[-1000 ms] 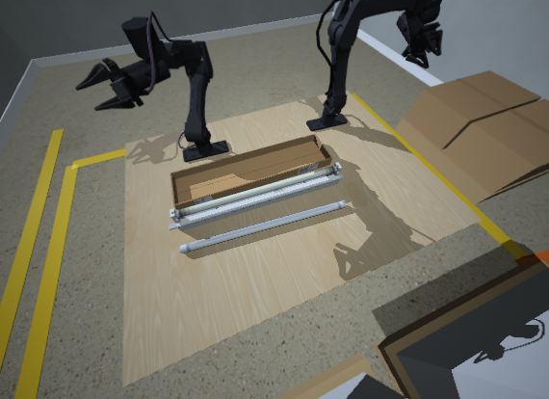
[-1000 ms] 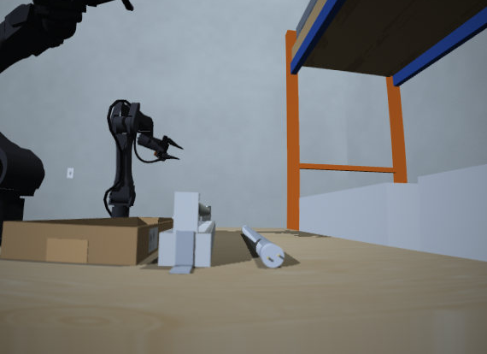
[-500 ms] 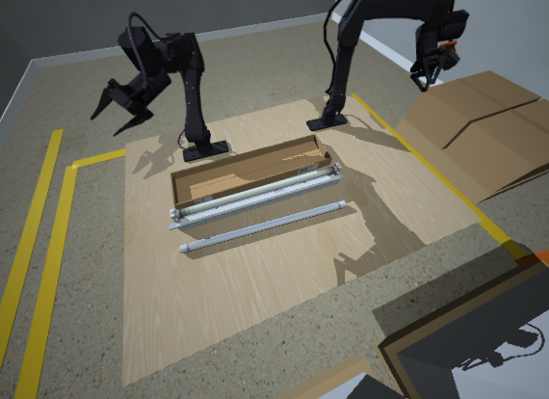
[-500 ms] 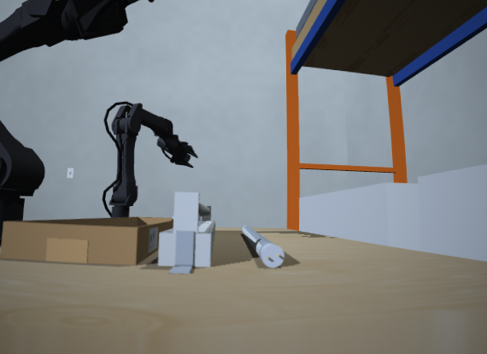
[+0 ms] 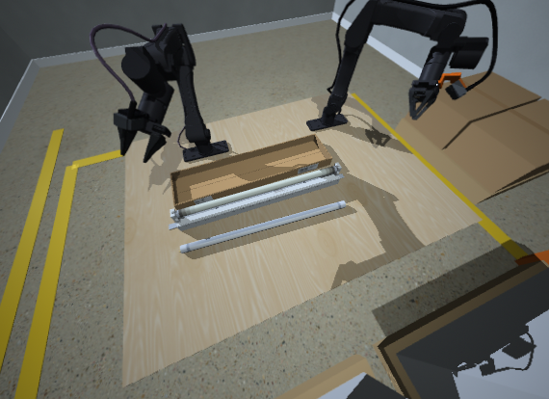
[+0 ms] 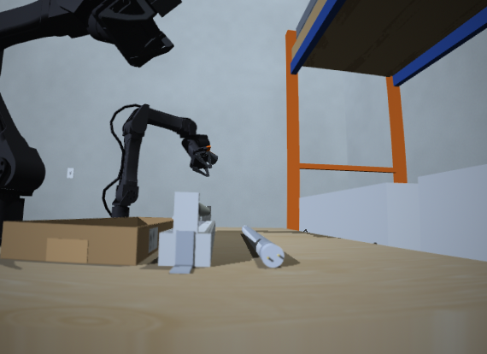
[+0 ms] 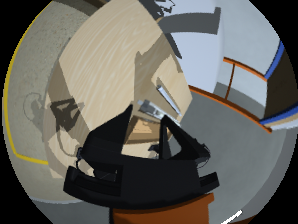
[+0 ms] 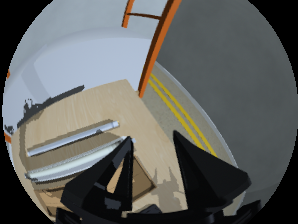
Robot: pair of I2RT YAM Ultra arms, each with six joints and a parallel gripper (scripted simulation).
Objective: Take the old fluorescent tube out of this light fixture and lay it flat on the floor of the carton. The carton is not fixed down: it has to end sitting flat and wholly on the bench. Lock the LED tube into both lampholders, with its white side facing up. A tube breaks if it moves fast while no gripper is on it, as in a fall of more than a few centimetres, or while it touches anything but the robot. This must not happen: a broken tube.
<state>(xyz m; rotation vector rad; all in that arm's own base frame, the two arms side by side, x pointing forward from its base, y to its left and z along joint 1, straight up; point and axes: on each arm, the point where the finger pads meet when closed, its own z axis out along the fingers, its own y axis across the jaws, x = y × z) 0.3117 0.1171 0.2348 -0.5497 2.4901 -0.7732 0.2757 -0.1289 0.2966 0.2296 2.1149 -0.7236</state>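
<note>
My right gripper is now 5 cm short of the old fluorescent tube, 30 cm to the right of it and 23 cm above it. From my right hand the other things lie so: brown carton (9 cm behind, 30 cm to the left, 27 cm below); then white fixture (5 cm ahead, 30 cm to the left, 24 cm below); then LED tube (16 cm ahead, 28 cm to the left, 28 cm below).
</note>
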